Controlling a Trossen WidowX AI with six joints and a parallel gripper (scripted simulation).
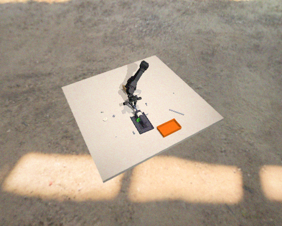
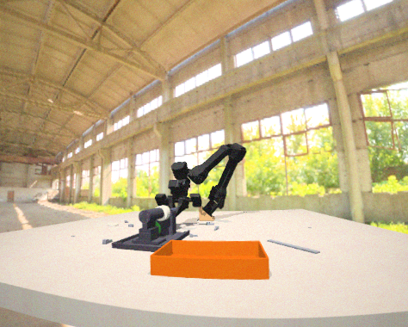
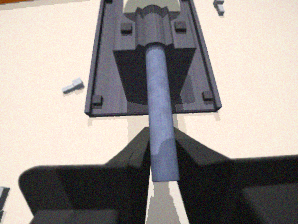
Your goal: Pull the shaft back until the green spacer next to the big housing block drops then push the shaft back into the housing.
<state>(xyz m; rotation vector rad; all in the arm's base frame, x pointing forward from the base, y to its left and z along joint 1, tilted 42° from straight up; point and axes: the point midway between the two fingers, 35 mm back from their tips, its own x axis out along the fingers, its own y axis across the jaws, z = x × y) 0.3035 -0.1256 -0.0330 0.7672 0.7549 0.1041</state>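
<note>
The grey shaft is 40 mm ahead of my gripper tip, 10 mm to the right of it and 20 mm above it. Round my gripper tip: white spacer: 90 mm ahead, 20 mm to the right, 20 mm above; green spacer: 120 mm ahead, 40 mm to the right, 30 mm below; orange tray: 360 mm ahead, 140 mm to the left, 50 mm below.
</note>
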